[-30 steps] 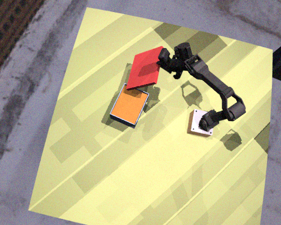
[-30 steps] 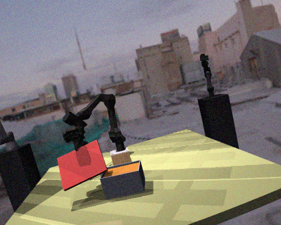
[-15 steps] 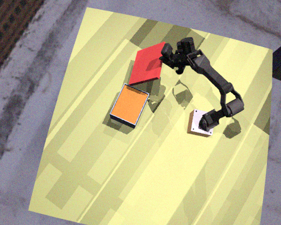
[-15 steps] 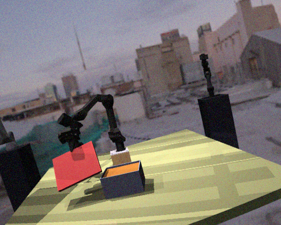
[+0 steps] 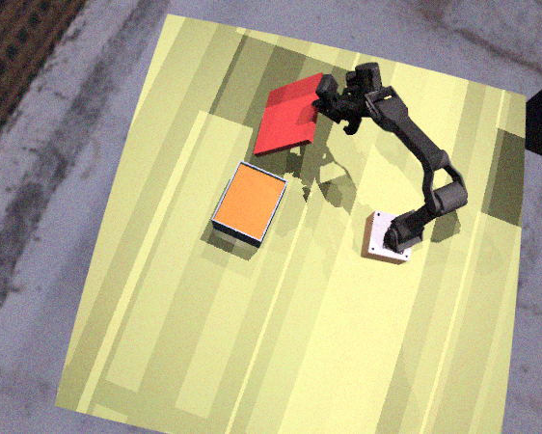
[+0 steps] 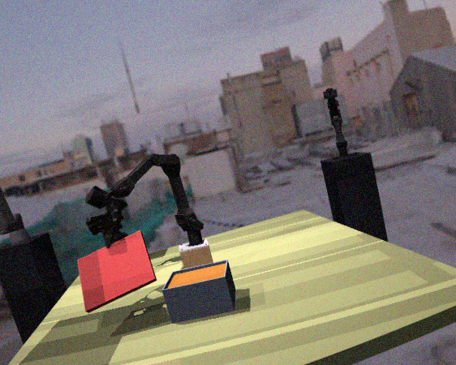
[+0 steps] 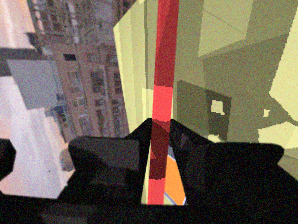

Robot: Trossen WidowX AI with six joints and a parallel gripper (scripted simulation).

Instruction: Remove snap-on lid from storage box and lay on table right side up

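My gripper tip is 60 mm short of the red lid, 60 mm above it and 20 mm to the right of it. The rest, counted from my gripper tip: storage box 270 mm to the left, 180 mm below, 80 mm ahead.
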